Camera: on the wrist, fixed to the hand. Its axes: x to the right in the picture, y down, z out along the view.
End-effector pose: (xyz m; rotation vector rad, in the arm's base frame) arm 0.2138 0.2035 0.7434 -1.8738 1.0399 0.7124
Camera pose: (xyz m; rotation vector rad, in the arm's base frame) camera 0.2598 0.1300 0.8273 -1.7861 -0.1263 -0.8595
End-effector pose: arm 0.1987 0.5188 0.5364 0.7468 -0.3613 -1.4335
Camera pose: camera 0.2258 0.5616 0.4269 -1.9804 -0.4076 2.3924
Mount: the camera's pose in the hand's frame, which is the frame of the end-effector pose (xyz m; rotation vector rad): -0.0152 -0.0526 -0.1075 0.5029 0.5328 -1.4954
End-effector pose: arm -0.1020 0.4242 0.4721 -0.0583 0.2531 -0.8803
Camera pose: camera -0.1771 0.4081 0.3791 0.5333 0.4803 -2.4317
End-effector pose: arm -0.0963 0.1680 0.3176 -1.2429 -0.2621 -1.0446
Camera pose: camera -0.1829 0.0854 0.3026 -0.0873 -1.0333 -2.3098
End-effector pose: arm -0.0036 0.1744 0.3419 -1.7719 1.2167 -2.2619
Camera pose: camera -0.0651 0.2774 0.3544 1.1605 0.6811 1.7794
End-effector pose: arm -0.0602 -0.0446 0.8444 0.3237 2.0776 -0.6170
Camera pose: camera -0.1514 -0.0304 0.9220 0.9237 -2.1053 1.8750
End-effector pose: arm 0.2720 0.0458 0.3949 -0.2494 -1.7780 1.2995
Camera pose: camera 0.3781 0.0852 0.4366 0.8127 -0.6913 0.4082
